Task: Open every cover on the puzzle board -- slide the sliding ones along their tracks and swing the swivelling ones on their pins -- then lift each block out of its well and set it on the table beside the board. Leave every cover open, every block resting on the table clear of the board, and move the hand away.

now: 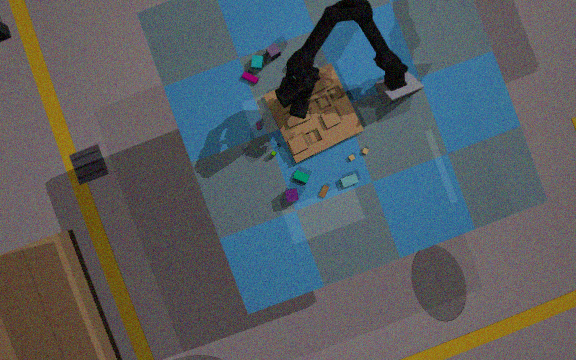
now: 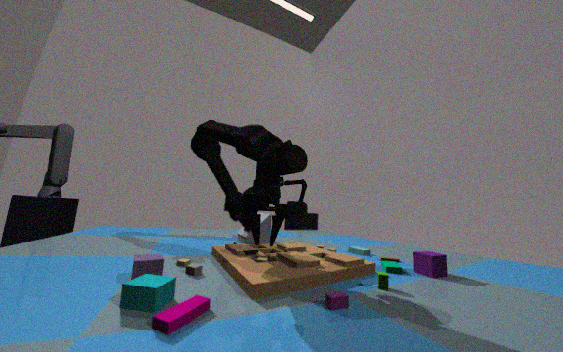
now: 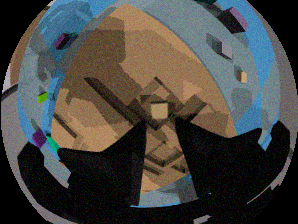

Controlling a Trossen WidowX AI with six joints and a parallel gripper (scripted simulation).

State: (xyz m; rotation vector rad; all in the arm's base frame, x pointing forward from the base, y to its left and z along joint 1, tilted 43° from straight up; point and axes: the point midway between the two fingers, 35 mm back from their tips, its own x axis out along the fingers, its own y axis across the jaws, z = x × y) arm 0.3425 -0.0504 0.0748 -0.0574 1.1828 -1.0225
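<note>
Right now the grey block is 14 cm to the right of my gripper tip and 4 cm below it. Round my gripper tip: magenta block 20 cm ahead, 3 cm to the left, 4 cm below; then magenta bar 16 cm ahead, 16 cm to the right, 4 cm below; then teal cube 11 cm ahead, 20 cm to the right, 3 cm below.
</note>
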